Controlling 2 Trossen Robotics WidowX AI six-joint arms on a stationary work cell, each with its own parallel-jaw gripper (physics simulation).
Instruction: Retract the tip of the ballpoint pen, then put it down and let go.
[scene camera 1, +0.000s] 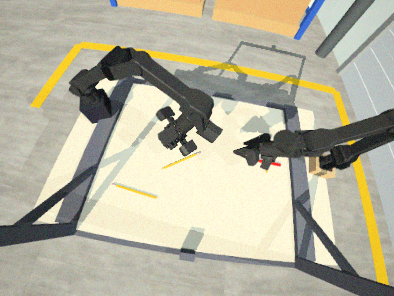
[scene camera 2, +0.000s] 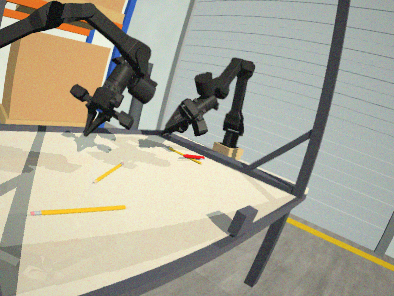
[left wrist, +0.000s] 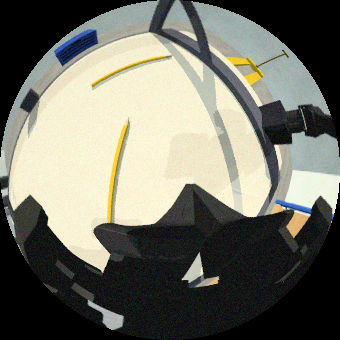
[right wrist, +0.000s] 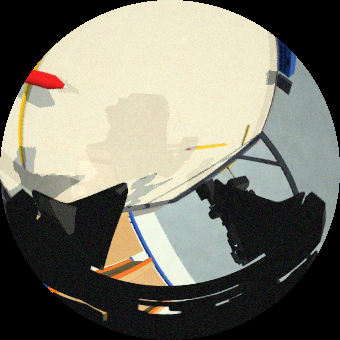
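Shut and holding nothing, my left gripper (scene camera 2: 84, 136) is visible as well at (scene camera 1: 168, 139), (left wrist: 189, 187) and (right wrist: 215, 179). I can see my right gripper (scene camera 2: 163, 131), (scene camera 1: 238, 147), (right wrist: 176, 188) too. There is also a dark frame (scene camera 2: 170, 271), and that same frame appears at (left wrist: 229, 78).
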